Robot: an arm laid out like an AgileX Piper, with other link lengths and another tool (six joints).
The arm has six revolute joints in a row. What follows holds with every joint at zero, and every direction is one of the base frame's. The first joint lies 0.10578 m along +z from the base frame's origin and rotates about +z. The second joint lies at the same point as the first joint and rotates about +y. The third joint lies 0.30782 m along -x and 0.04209 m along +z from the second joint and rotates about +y. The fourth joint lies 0.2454 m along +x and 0.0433 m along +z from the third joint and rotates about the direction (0.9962, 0, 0.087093). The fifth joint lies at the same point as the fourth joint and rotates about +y. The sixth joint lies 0.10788 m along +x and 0.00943 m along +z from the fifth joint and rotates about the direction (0.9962, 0, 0.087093). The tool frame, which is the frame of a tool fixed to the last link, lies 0.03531 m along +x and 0.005 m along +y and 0.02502 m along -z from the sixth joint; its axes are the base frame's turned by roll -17.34, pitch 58.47 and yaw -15.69 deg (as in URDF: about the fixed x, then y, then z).
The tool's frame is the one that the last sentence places.
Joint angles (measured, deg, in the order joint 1, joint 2, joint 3, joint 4, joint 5, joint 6), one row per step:
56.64 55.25 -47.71 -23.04 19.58 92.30
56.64 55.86 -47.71 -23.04 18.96 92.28
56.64 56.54 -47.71 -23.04 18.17 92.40
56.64 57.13 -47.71 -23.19 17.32 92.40
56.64 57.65 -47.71 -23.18 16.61 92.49
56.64 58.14 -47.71 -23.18 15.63 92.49
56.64 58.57 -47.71 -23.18 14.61 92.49
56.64 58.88 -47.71 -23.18 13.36 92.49
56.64 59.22 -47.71 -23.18 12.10 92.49
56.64 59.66 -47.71 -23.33 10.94 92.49
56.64 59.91 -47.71 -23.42 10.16 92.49
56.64 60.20 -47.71 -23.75 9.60 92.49
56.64 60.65 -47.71 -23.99 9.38 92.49
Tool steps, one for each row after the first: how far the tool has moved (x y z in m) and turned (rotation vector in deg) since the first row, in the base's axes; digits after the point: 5 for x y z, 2 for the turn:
0.00116 0.00280 -0.00127 -0.04 0.02 0.25
0.00241 0.00605 -0.00244 0.08 0.09 0.52
0.00352 0.00897 -0.00321 0.17 -0.12 0.86
0.00441 0.01156 -0.00393 0.36 -0.10 1.11
0.00513 0.01434 -0.00401 0.72 -0.30 1.49
0.00569 0.01695 -0.00374 1.16 -0.55 1.89
0.00588 0.01939 -0.00245 1.89 -0.97 2.38
0.00609 0.02192 -0.00126 2.60 -1.39 2.87
0.00662 0.02459 -0.00080 3.06 -1.81 3.35
0.00684 0.02623 -0.00029 3.42 -2.11 3.67
0.00734 0.02769 -0.00052 3.43 -2.48 3.95
0.00832 0.02937 -0.00223 3.10 -2.51 4.08

